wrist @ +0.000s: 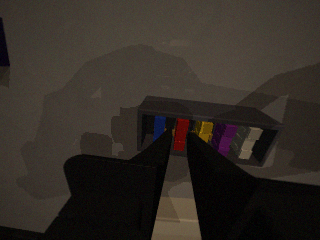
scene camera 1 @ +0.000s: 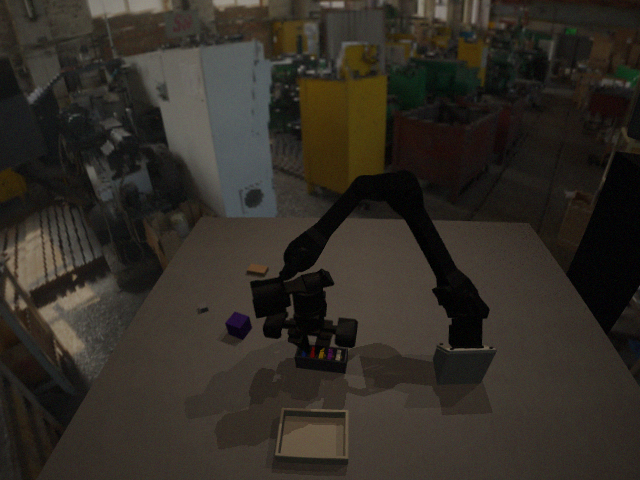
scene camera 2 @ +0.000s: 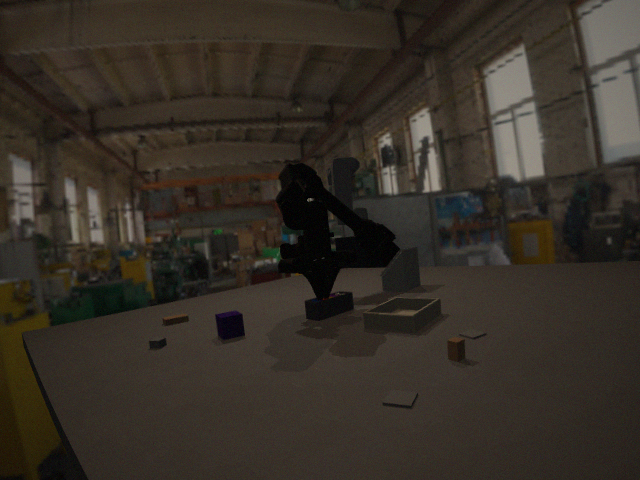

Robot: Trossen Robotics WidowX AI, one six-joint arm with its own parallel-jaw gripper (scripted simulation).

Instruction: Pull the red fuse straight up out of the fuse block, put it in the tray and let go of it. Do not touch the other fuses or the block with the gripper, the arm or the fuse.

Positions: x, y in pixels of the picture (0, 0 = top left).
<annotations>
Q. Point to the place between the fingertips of my gripper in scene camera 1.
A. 312, 353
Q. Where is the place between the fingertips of my gripper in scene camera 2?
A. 323, 300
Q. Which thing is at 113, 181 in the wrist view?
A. My gripper.
</annotations>
